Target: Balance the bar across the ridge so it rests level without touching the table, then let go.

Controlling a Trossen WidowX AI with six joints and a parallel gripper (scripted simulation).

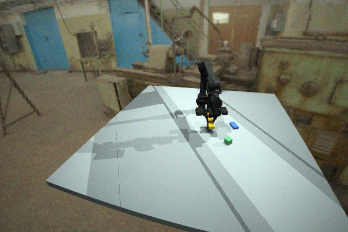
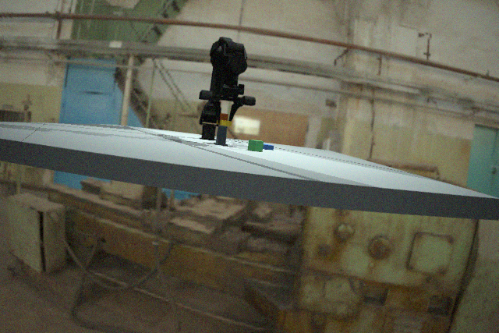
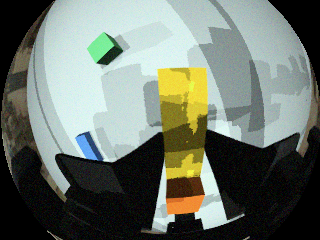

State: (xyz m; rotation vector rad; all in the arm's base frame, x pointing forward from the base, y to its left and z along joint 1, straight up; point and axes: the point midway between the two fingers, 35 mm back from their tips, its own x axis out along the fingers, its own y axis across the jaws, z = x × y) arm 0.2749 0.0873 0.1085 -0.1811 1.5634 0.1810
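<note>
The bar lies 4 cm behind my gripper tip, 1 cm to the right of it and 1 cm above it. Also, from my gripper tip: flat blue block 10 cm behind, 15 cm to the left, 7 cm below; then green cube 8 cm ahead, 11 cm to the left, 6 cm below.
</note>
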